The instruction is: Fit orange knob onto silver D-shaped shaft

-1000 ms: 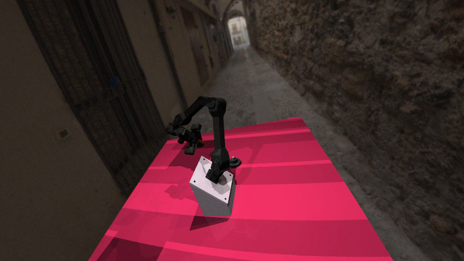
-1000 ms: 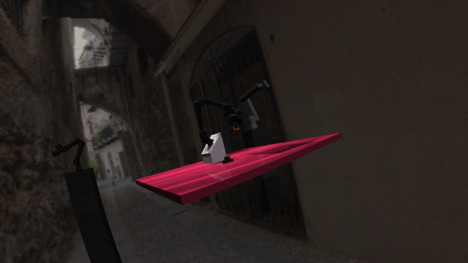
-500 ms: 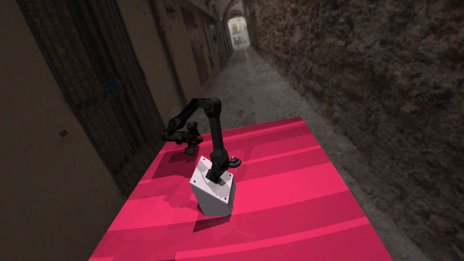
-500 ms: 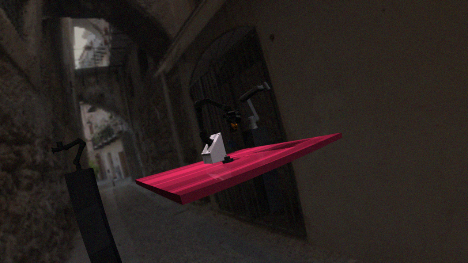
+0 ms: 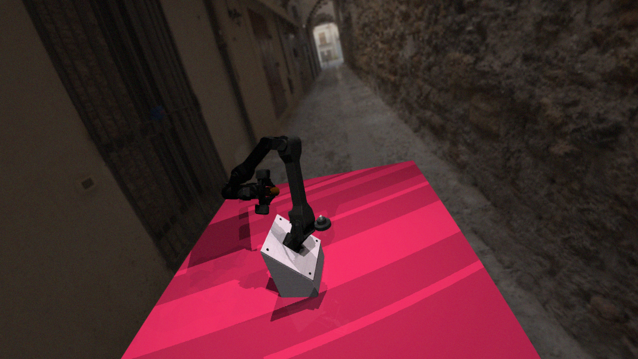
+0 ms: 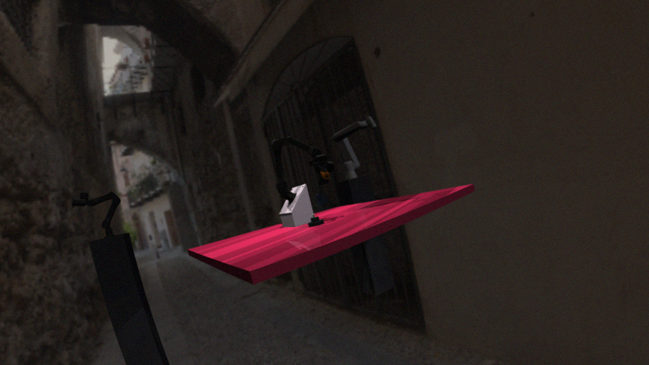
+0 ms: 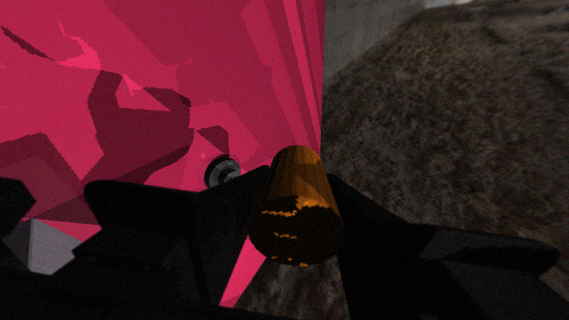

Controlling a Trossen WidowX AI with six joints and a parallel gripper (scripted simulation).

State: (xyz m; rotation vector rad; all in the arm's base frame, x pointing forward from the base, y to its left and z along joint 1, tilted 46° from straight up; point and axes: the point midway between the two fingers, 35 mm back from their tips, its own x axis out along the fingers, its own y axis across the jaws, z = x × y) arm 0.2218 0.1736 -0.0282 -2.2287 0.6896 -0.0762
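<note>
Now: gripper tip 3 cm past the orange knob, 1 cm to the right of it and 2 cm below it. Also, from my gripper tip: dark round pedestal: 5 cm ahead, 16 cm to the right, 22 cm below.
</note>
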